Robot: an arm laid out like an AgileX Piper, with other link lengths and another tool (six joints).
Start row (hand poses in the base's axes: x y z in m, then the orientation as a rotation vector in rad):
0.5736 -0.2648 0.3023 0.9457 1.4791 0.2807
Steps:
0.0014 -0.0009 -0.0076 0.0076 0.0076 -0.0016
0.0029 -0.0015 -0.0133 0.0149 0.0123 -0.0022
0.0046 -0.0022 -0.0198 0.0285 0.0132 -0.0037
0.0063 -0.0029 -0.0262 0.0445 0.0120 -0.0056
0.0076 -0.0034 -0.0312 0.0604 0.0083 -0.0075
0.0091 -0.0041 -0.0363 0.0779 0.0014 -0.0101
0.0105 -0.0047 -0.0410 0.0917 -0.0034 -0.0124
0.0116 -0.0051 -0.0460 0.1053 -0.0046 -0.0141
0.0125 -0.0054 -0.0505 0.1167 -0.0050 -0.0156
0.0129 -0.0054 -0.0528 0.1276 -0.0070 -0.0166
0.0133 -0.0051 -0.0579 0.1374 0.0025 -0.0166
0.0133 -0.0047 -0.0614 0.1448 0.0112 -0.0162
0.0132 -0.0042 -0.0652 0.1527 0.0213 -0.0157
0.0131 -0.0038 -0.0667 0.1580 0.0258 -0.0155
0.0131 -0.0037 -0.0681 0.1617 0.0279 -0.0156
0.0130 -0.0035 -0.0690 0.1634 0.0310 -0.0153
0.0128 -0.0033 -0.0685 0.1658 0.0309 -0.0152
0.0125 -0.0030 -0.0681 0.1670 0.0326 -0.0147
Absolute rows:
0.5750 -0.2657 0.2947 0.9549 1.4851 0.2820
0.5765 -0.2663 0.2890 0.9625 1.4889 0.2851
0.5782 -0.2670 0.2825 0.9747 1.4887 0.2940
0.5799 -0.2677 0.2761 0.9885 1.4862 0.3054
0.5812 -0.2682 0.2711 1.0016 1.4813 0.3178
0.5827 -0.2689 0.2660 1.0156 1.4730 0.3323
0.5841 -0.2695 0.2613 1.0269 1.4669 0.3433
0.5852 -0.2699 0.2563 1.0386 1.4643 0.3530
0.5861 -0.2702 0.2518 1.0486 1.4626 0.3609
0.5865 -0.2702 0.2495 1.0574 1.4596 0.3694
0.5869 -0.2699 0.2444 1.0679 1.4678 0.3729
0.5869 -0.2695 0.2409 1.0760 1.4757 0.3752
0.5868 -0.2690 0.2371 1.0848 1.4848 0.3773
0.5867 -0.2686 0.2356 1.0901 1.4888 0.3796
0.5867 -0.2685 0.2342 1.0938 1.4904 0.3815
0.5866 -0.2683 0.2333 1.0958 1.4933 0.3817
0.5864 -0.2681 0.2338 1.0976 1.4932 0.3837
0.5861 -0.2678 0.2342 1.0987 1.4949 0.3843

